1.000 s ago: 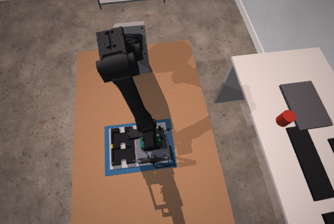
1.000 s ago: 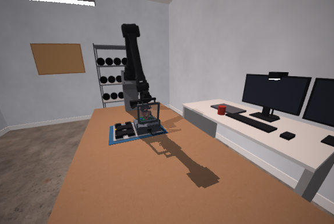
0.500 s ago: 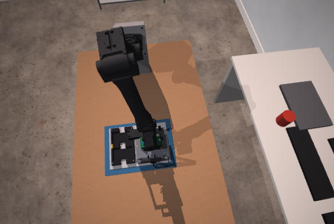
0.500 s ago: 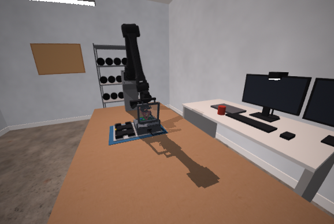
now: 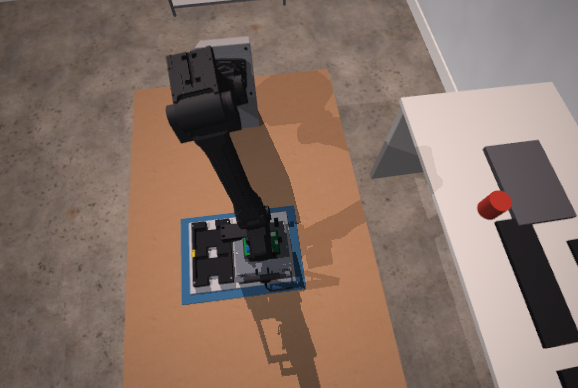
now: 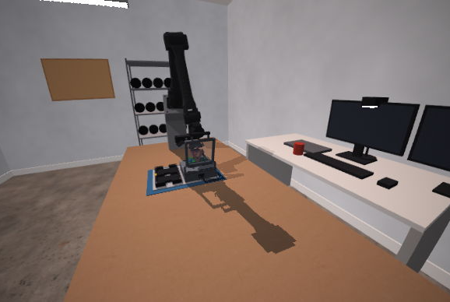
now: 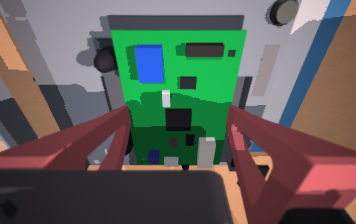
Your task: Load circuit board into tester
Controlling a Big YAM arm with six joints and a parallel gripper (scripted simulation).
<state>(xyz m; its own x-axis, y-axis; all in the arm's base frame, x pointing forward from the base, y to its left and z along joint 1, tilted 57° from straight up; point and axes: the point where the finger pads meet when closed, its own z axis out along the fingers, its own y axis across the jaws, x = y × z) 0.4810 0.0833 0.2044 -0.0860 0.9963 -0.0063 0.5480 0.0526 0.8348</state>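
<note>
Now: hand right at the green circuit board. The rest, counted from my hand: clear lid 12 cm ahead, 9 cm above, 2 cm to the left.
</note>
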